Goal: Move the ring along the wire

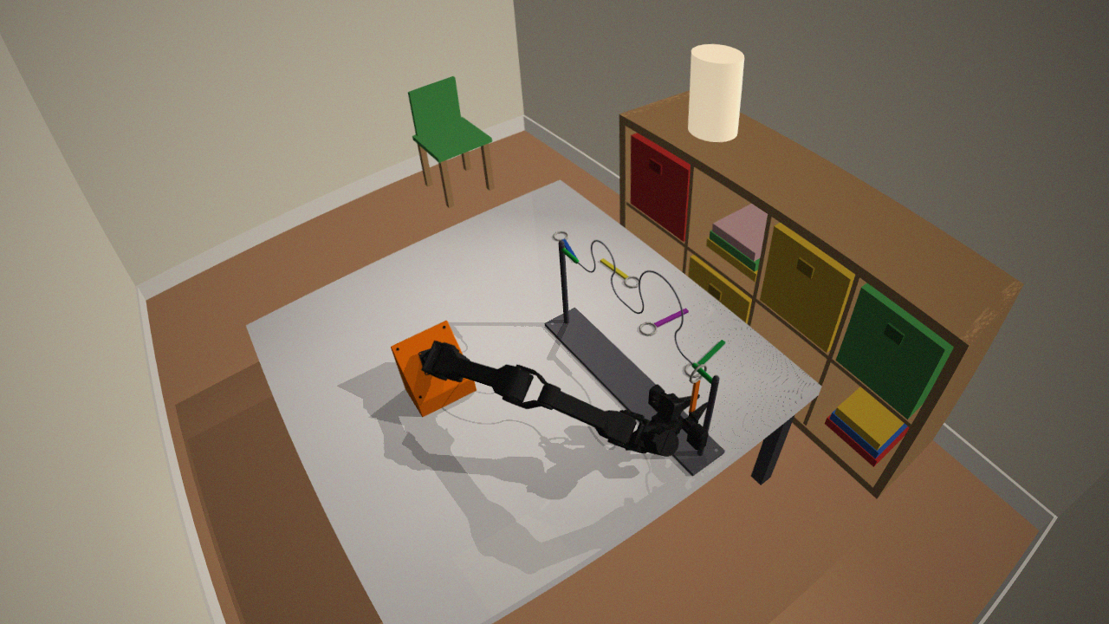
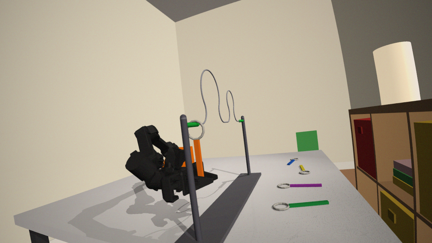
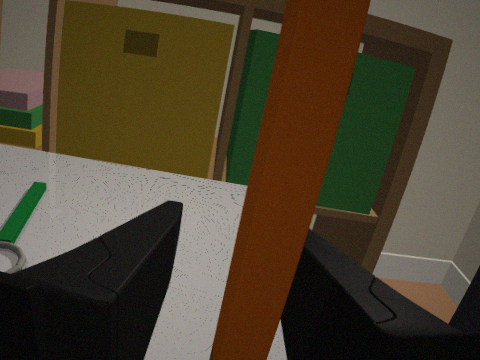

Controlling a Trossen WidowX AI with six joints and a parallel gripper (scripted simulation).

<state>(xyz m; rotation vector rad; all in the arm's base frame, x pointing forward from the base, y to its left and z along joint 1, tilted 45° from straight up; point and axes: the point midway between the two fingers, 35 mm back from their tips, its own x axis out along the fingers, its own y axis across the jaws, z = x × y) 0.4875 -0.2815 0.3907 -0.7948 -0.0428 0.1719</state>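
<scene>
Right now my gripper tip is 8 cm below the ring with orange handle, 4 cm past it and 1 cm to the left of it. From my gripper tip the other things lie so: purple-handled ring (38 cm to the left, 14 cm below, 13 cm ahead); then green-handled ring (20 cm to the left, 15 cm ahead, 14 cm below).
</scene>
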